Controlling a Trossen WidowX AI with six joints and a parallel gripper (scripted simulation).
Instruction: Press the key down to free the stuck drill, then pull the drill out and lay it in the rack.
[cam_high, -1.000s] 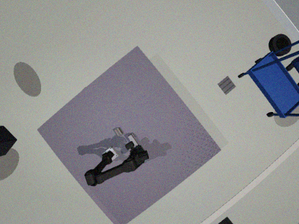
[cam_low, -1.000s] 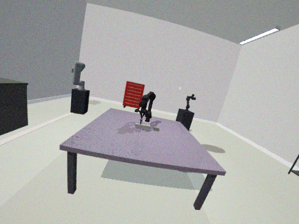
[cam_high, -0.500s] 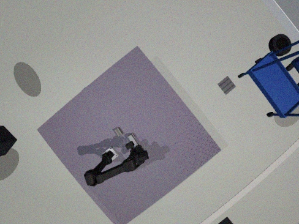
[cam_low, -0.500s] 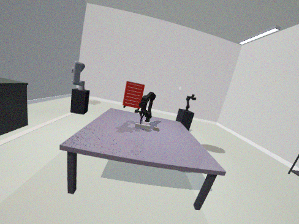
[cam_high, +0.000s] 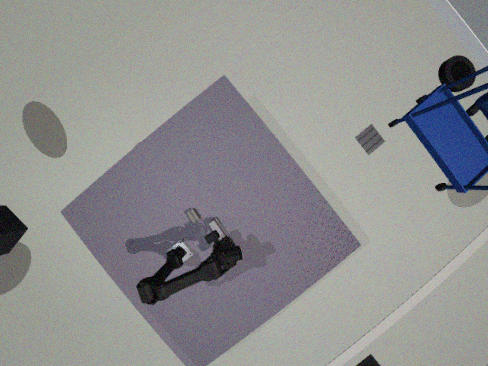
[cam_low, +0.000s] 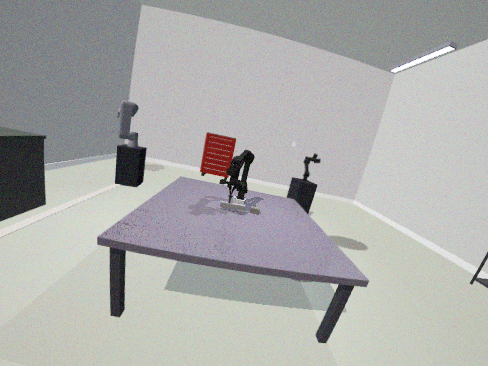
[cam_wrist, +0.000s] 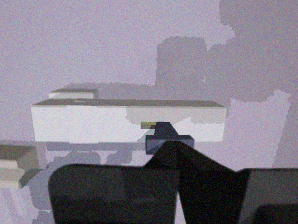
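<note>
Now: gripper tip 3 cm above the dark blue key. The rest, counted from my gripper tip: drill: 1 cm ahead, 6 cm to the left, 7 cm below; then grey rack: 2 cm behind, 22 cm to the left, 10 cm below.
</note>
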